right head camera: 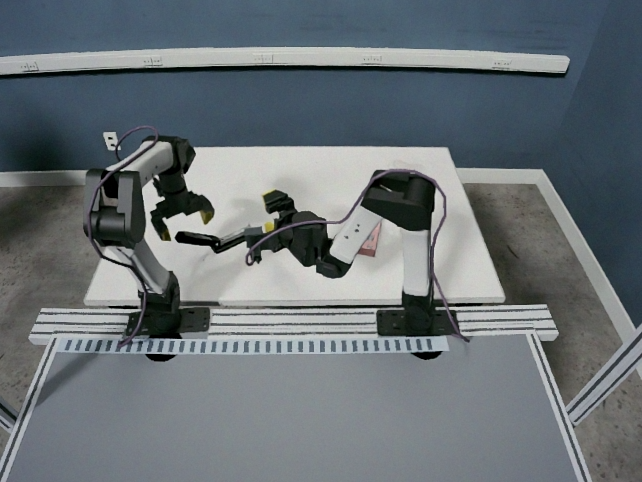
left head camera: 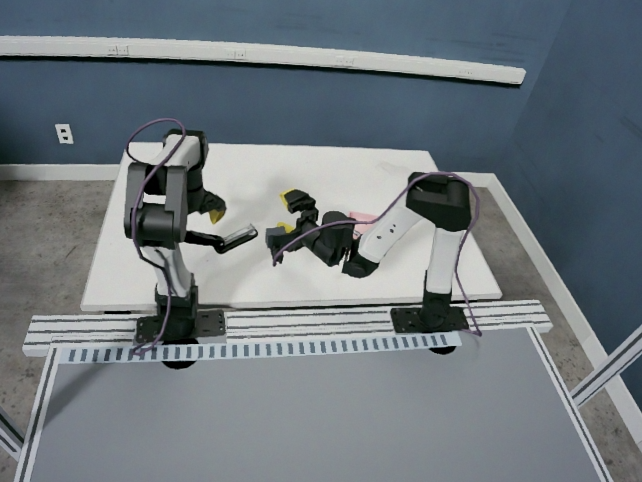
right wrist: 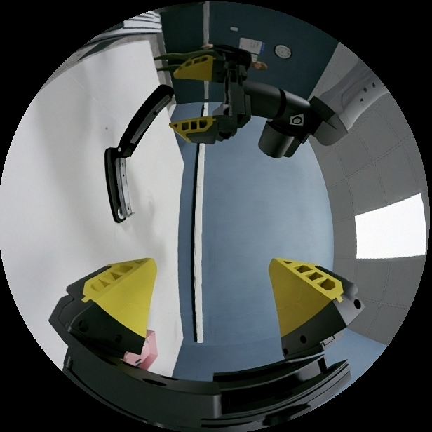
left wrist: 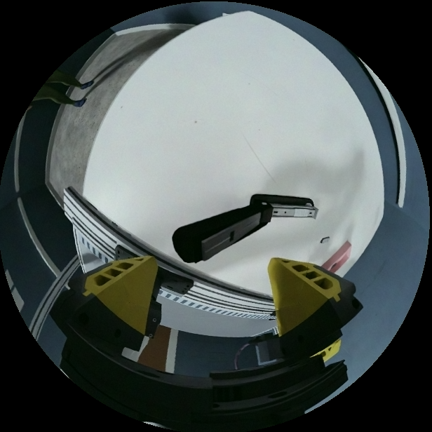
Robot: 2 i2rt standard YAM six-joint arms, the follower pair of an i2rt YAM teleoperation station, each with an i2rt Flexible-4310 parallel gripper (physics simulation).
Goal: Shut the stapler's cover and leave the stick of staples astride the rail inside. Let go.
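Seen in the pictures: left gripper, between the fingertips: point(right head camera: 187, 231) point(left head camera: 196, 231); right gripper, between the fingertips: point(right head camera: 265, 209) point(left head camera: 279, 208); left arm's base, origin of its link: point(right head camera: 169, 323) point(left head camera: 181, 328); right arm's base, origin of its link: point(right head camera: 417, 323) point(left head camera: 429, 320).
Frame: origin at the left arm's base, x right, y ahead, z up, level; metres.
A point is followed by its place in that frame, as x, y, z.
Observation:
The stapler lies on the table with its black cover point(left head camera: 203, 238) @(0.065, 0.209, 0.079) point(right head camera: 196, 238) @(0.065, 0.209, 0.079) point(left wrist: 220, 235) point(right wrist: 146, 117) swung wide open to the left of its base. The silver rail point(left head camera: 237, 235) @(0.156, 0.270, 0.022) point(right head camera: 231, 237) @(0.148, 0.264, 0.021) point(left wrist: 280, 211) stands on the black base point(right wrist: 111, 182). A lighter section point(left wrist: 301, 212) near the rail's far end looks like a stick of staples astride it. My left gripper point(right head camera: 185, 225) @(0.048, 0.204, 0.110) point(left wrist: 212, 265) point(right wrist: 170, 97) is open and empty, above the cover. My right gripper point(left head camera: 284, 213) @(0.252, 0.204, 0.170) point(right wrist: 212, 266) is open and empty, to the right of the base, its fingers spread one behind the other in the head views.
A small grey piece point(left wrist: 325, 240), which looks like a loose stick of staples, lies on the table beyond the rail's end. A pink tray point(left head camera: 363, 216) @(0.539, 0.328, 0.012) point(right head camera: 367, 253) @(0.521, 0.183, 0.004) point(left wrist: 338, 257) point(right wrist: 152, 342) stands to the right, partly hidden by my right arm in the head views.

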